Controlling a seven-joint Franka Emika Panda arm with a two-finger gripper.
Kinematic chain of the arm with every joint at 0, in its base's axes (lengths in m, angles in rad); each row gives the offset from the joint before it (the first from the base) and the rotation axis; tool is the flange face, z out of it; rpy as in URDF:
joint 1: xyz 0 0 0.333 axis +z
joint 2: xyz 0 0 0 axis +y
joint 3: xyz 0 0 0.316 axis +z
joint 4: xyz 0.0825 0 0 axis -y
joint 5: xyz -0.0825 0 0.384 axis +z
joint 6: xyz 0 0 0 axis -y
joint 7: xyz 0.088 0 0 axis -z
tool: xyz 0 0 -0.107 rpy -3.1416 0 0
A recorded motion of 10 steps. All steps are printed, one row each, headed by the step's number.
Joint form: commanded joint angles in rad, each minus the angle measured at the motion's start. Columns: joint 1, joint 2, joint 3, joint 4, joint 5, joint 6, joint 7.
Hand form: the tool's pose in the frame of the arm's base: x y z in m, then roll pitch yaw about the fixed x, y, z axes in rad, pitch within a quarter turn. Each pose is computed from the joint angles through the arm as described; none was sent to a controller.
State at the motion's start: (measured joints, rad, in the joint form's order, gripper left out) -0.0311 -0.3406 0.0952 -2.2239 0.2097 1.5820 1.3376
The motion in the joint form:
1: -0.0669 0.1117 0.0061 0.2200 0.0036 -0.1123 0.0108
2: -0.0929 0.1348 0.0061 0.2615 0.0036 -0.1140 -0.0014
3: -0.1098 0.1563 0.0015 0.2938 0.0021 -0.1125 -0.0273
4: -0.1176 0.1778 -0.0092 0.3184 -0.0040 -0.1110 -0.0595
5: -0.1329 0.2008 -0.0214 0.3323 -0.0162 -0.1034 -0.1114
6: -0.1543 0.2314 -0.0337 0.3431 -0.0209 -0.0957 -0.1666
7: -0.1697 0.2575 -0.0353 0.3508 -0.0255 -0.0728 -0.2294
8: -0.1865 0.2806 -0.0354 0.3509 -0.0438 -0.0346 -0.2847
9: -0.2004 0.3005 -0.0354 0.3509 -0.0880 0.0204 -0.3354
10: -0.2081 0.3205 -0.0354 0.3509 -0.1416 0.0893 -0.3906
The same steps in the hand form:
1: 0.4539 0.0294 0.5353 2.8789 0.2489 -1.3956
2: 0.4640 0.0173 0.5433 2.8994 0.2512 -1.4038
3: 0.4726 0.0064 0.5479 2.9188 0.2560 -1.3954
4: 0.4800 -0.0041 0.5489 2.9314 0.2596 -1.3789
5: 0.4868 -0.0201 0.5443 2.9411 0.2623 -1.3538
6: 0.4941 -0.0388 0.5347 2.9437 0.2759 -1.3349
7: 0.5021 -0.0496 0.5263 2.9640 0.2827 -1.2900
8: 0.5097 -0.0623 0.5164 2.9850 0.2693 -1.2509
9: 0.5180 -0.0766 0.5086 3.0070 0.2218 -1.2072
10: 0.5278 -0.0888 0.5020 3.0307 0.1584 -1.1483

